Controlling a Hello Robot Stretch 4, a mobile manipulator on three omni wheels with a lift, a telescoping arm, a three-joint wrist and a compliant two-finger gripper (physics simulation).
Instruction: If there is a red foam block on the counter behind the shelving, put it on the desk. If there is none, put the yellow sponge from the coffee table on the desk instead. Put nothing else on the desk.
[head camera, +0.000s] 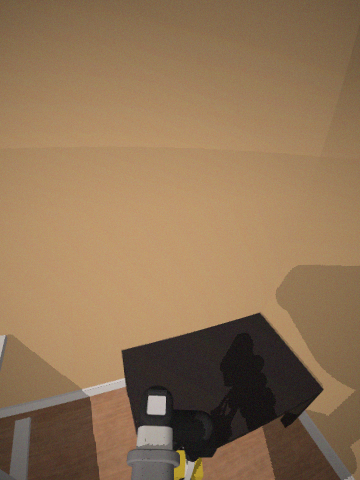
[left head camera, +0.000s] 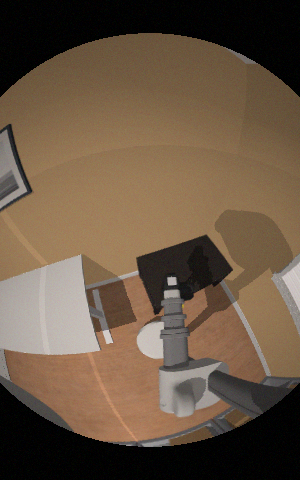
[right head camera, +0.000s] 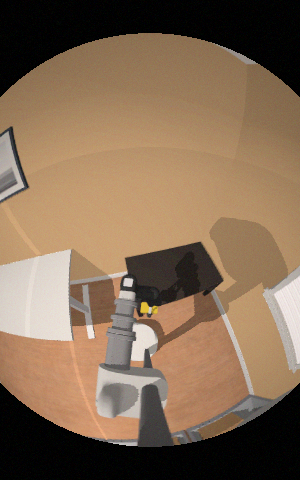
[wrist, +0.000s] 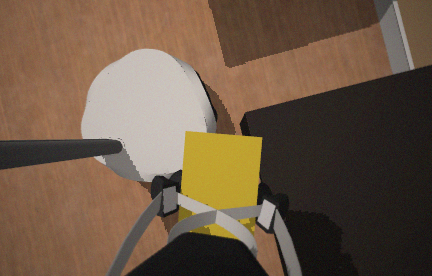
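Where they show: gripper, fingertip midpoint: (head camera: 184, 467) (wrist: 219, 191); robot's base at its link origin: (left head camera: 156, 338) (right head camera: 137, 340) (wrist: 161, 120).
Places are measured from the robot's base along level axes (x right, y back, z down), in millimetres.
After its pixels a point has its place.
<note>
The yellow sponge (head camera: 180, 458) {x 73, y -275, z -729 mm} (right head camera: 145, 306) {x 62, y -265, z -729 mm} (wrist: 222, 167) {x 59, y -265, z -729 mm} is between the two fingertips of my gripper (wrist: 219, 191) {x 88, y -263, z -688 mm}. My gripper is shut on the sponge, with a fingertip at each long side, and holds it above the floor beside the near edge of the black coffee table (head camera: 185, 355) {x 132, y -792, z -422 mm} (left head camera: 162, 265) {x 58, y -702, z -423 mm} (right head camera: 155, 267) {x 118, y -718, z -422 mm} (wrist: 345, 145) {x 27, y -487, z -423 mm}. In the left head view the arm hides most of the sponge. A white-topped table that looks like the desk (left head camera: 25, 310) {x -1101, y -49, z -692 mm} (right head camera: 25, 300) {x -919, y -59, z -692 mm} stands at the left. No red foam block and no counter behind shelving show.
My round white base (left head camera: 150, 341) {x -68, y 15, z -187 mm} (right head camera: 146, 342) {x 95, y -5, z -186 mm} (wrist: 142, 105) {x -32, y 8, z -187 mm} stands on the wood floor near the coffee table. A grey table leg (head camera: 21, 445) (left head camera: 102, 320) (right head camera: 88, 315) shows between desk and coffee table. Walls rise behind and at the right. A white slatted object (right head camera: 290, 310) {x 1102, y -73, z -911 mm} is at the right.
</note>
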